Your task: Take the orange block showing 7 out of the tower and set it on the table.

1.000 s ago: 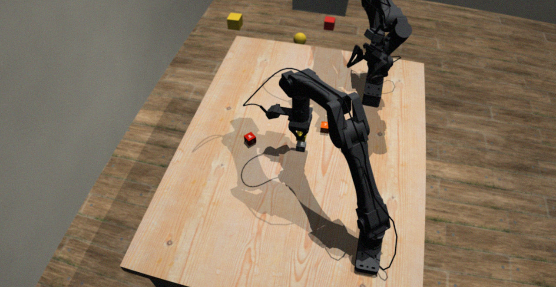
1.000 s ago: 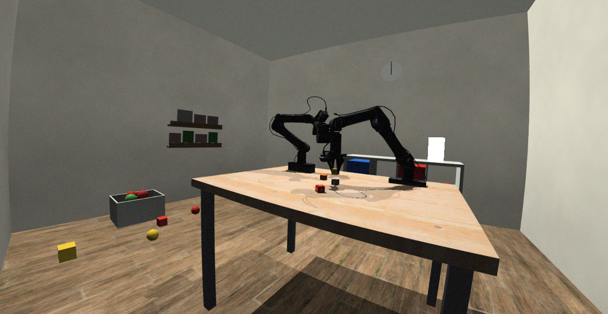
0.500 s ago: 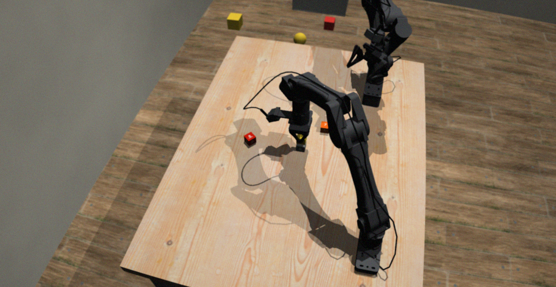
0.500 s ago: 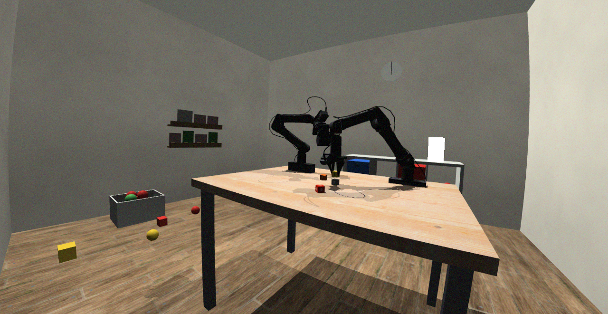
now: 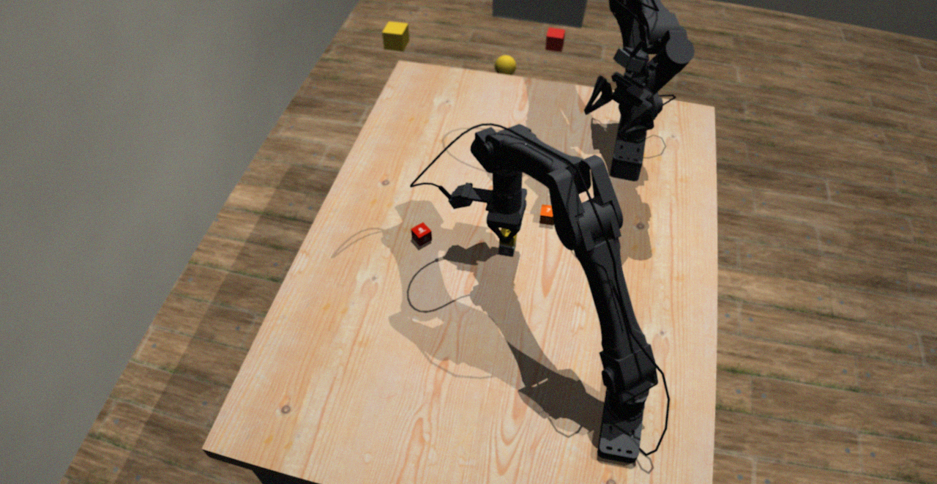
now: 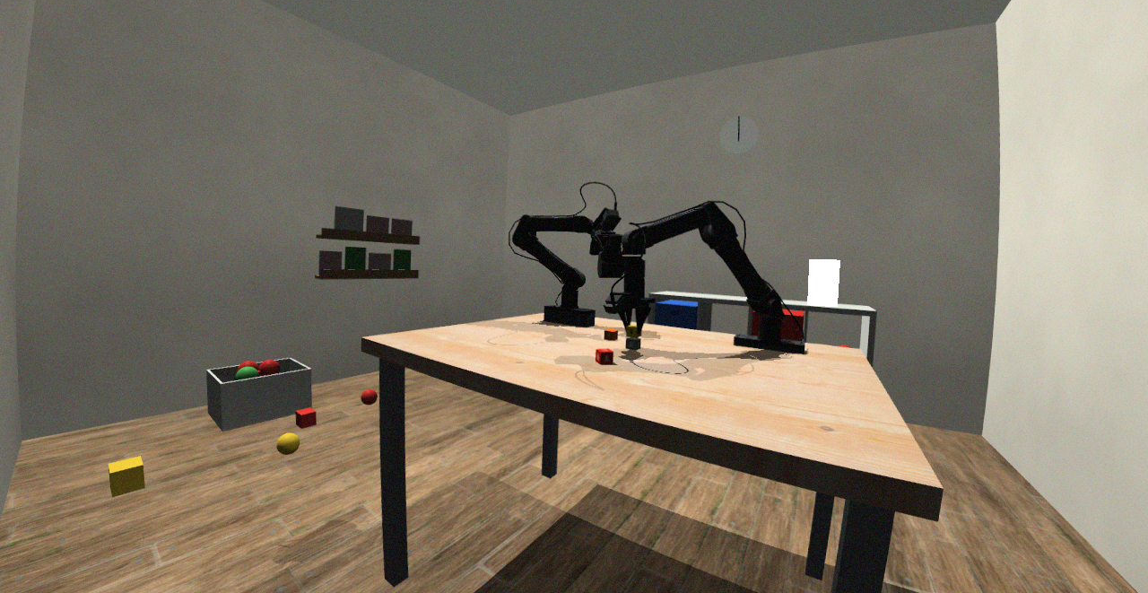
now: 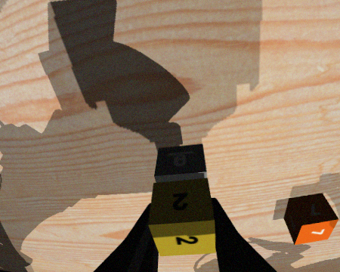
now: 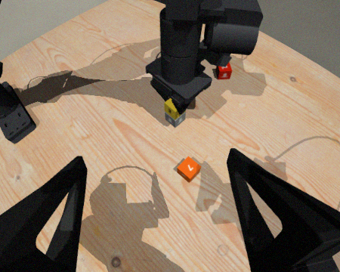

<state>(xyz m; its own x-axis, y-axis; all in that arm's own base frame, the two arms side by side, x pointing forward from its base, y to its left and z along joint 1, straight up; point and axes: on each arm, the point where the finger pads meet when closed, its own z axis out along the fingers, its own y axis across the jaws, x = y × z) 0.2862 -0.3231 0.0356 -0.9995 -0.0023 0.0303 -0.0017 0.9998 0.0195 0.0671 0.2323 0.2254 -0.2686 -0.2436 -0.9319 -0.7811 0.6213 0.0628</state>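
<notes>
The yellow block showing 2 lies right at my left hand. The rest, counted from my left hand: orange block showing 7: 80 mm behind, 100 mm to the right, 40 mm below; grey block showing 9: 40 mm below.
</notes>
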